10 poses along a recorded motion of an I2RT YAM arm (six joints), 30 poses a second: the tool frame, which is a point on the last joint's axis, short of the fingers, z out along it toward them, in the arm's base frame.
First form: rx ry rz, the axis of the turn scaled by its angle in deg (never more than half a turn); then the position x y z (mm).
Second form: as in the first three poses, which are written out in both.
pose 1, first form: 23.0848 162.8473 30.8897 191 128 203
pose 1, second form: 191 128 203 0.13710 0.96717 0.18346 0.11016
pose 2, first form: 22.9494 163.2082 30.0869 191 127 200
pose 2, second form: 191 127 200 0.13617 0.96840 0.17852 0.10854
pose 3, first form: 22.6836 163.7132 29.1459 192 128 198
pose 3, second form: 192 128 198 0.13440 0.96999 0.17269 0.10603
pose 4, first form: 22.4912 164.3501 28.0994 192 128 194
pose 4, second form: 192 128 194 0.13298 0.97171 0.16614 0.10240
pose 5, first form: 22.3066 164.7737 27.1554 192 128 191
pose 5, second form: 192 128 191 0.13173 0.97307 0.16037 0.10037
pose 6, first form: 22.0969 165.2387 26.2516 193 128 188
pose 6, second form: 193 128 188 0.13030 0.97441 0.15481 0.09790
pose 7, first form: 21.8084 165.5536 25.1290 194 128 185
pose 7, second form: 194 128 185 0.12854 0.97577 0.14811 0.09703
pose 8, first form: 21.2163 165.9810 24.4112 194 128 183
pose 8, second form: 194 128 183 0.12490 0.97710 0.14370 0.09495
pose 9, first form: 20.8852 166.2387 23.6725 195 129 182
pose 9, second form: 195 129 182 0.12288 0.97809 0.13928 0.09403
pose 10, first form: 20.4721 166.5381 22.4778 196 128 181
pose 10, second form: 196 128 181 0.12040 0.97945 0.13220 0.09332
